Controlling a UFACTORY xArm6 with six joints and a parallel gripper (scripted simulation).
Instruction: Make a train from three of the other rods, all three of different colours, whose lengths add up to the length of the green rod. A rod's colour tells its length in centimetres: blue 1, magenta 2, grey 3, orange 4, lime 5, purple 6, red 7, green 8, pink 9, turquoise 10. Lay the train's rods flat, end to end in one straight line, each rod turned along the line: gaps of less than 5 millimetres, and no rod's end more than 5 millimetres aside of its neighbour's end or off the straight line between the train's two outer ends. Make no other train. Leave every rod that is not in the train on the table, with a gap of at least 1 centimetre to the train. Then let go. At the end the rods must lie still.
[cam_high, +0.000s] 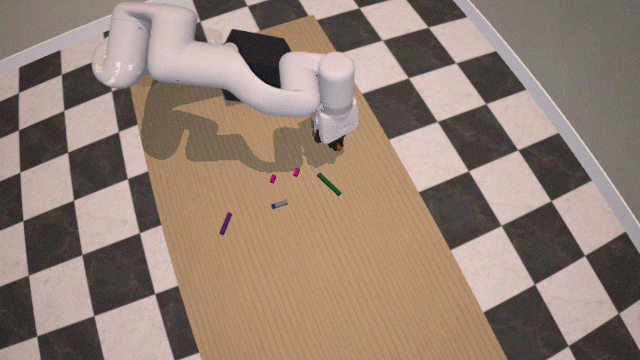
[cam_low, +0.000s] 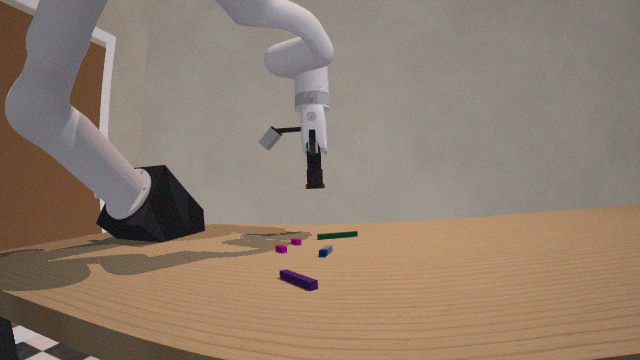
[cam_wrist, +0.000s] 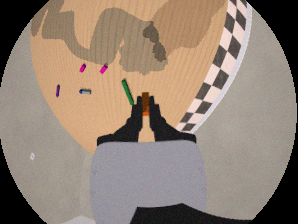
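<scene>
My hand is 180 mm to the left of the grey rod, 120 mm above it and 40 mm short of it. From my hand the other things lie so: blue rod: 200 mm to the right, 120 mm below, 40 mm ahead; then orange rod: 20 mm below; then green rod: 120 mm below, 50 mm ahead, 40 mm to the right.
</scene>
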